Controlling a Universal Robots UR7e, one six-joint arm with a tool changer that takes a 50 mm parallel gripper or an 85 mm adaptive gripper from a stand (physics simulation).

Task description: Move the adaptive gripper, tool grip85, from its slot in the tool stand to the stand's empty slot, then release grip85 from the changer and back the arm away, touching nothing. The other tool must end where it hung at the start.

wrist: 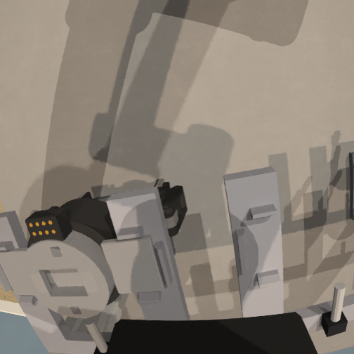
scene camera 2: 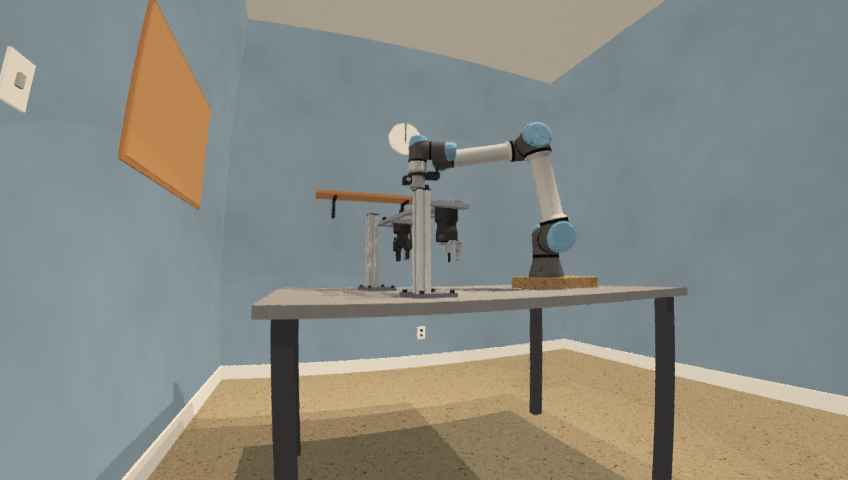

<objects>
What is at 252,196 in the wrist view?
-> A tool stand.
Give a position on a tool stand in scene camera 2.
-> At 422,210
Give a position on an adaptive gripper grip85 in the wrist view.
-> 73,263
</objects>
